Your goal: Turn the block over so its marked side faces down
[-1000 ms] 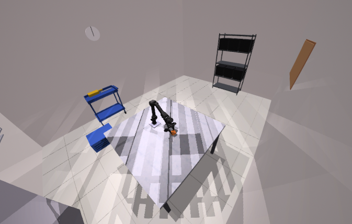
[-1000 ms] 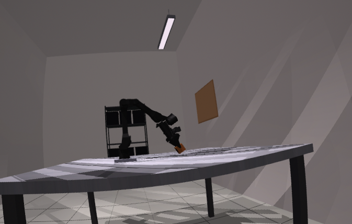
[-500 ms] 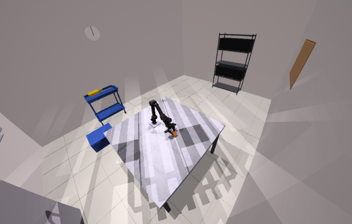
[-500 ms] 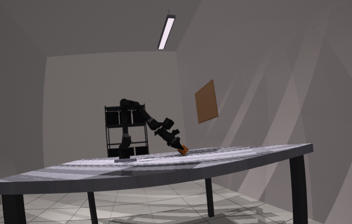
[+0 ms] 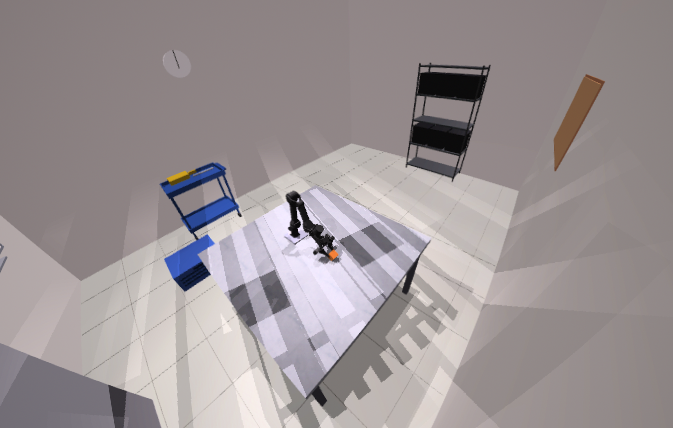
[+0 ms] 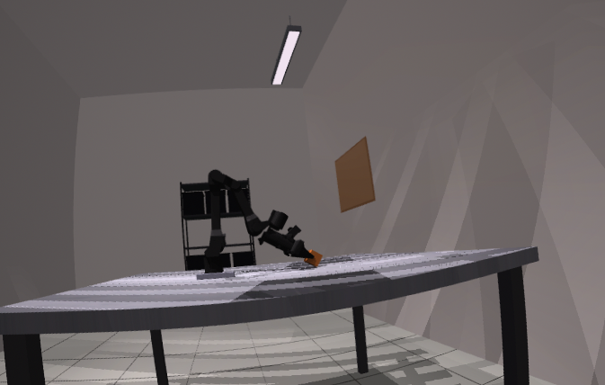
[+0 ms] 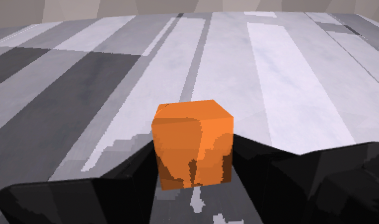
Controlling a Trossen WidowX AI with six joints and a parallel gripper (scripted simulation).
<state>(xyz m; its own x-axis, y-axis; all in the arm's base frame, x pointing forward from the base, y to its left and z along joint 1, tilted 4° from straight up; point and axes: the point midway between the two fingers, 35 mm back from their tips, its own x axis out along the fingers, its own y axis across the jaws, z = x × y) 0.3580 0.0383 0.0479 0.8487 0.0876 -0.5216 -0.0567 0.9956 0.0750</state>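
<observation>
My gripper tip is now 1 cm above the orange block.
</observation>
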